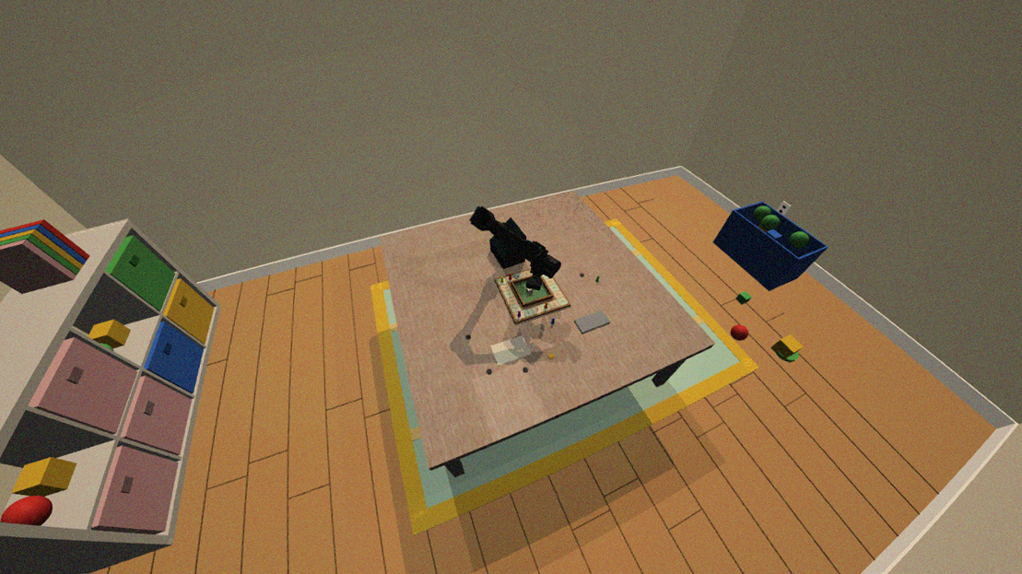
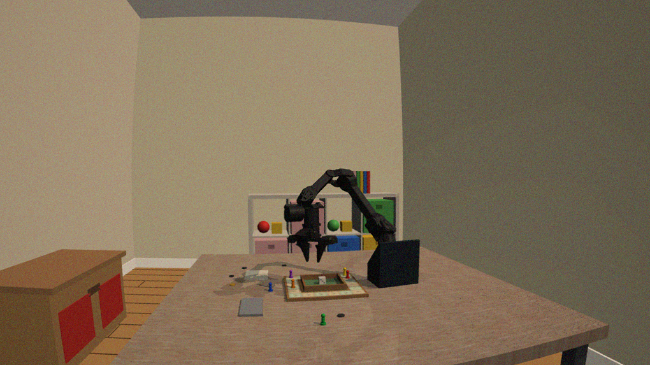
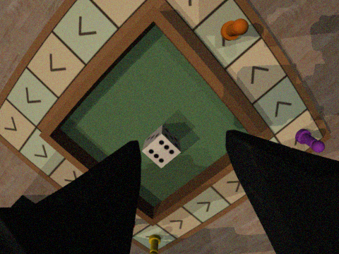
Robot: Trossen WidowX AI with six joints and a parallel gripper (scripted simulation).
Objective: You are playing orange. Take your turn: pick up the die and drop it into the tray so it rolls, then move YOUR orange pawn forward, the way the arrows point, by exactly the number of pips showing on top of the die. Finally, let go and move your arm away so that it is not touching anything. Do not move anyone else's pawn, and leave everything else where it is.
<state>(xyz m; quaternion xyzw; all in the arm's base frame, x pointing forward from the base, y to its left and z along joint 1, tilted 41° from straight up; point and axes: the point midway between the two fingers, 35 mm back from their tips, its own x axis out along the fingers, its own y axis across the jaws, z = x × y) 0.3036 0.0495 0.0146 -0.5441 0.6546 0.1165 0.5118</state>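
The orange pawn lies 8 cm ahead of my gripper tip, 2 cm to the left of it and 8 cm below it. From my gripper tip the other things lie so: purple pawn 8 cm ahead, 11 cm to the right, 8 cm below; white die 4 cm behind, 2 cm to the right, 8 cm below; green tray 4 cm behind, 1 cm to the right, 10 cm below.
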